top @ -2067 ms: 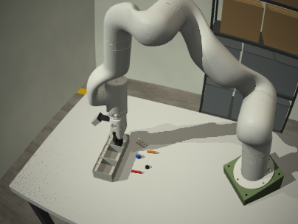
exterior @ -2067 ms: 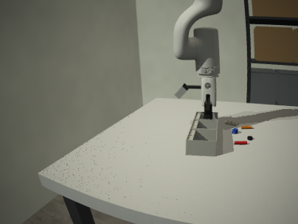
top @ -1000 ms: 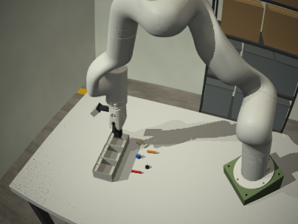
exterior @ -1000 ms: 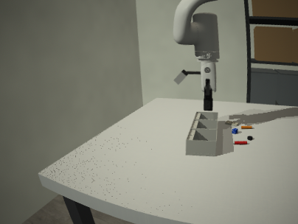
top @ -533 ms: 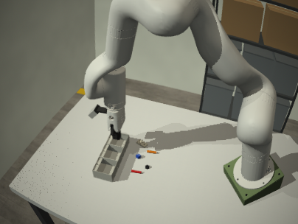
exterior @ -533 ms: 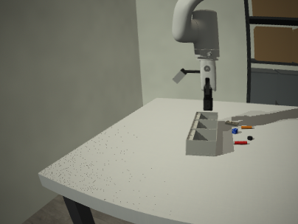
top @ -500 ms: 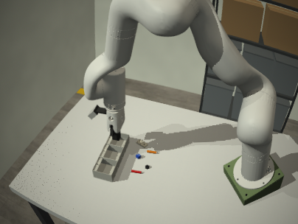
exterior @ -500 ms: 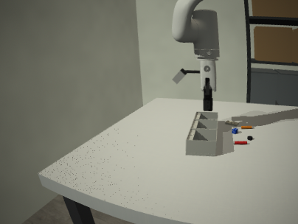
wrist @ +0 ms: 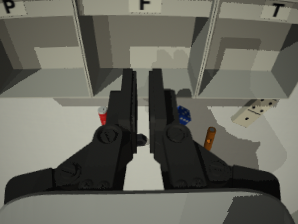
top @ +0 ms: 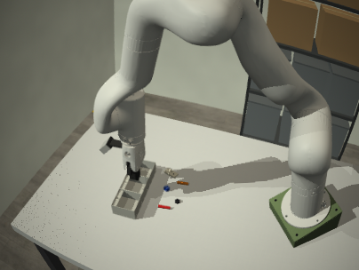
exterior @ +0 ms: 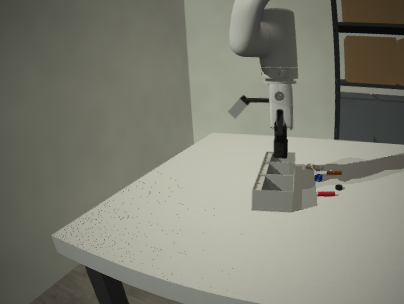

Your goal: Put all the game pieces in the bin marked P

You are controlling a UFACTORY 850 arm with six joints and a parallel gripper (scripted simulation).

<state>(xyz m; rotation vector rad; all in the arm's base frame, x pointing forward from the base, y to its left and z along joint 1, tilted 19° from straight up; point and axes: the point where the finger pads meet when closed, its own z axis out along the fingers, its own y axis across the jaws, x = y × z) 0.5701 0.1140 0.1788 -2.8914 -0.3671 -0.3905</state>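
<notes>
Right now my hand is 7 cm above the grey bin and 1 cm short of it. From my hand the other things lie so: red stick: 12 cm behind, 9 cm below, 1 cm to the left; blue die: 9 cm below, 8 cm behind, 7 cm to the right; black piece: 15 cm behind, 9 cm below, 4 cm to the right.
</notes>
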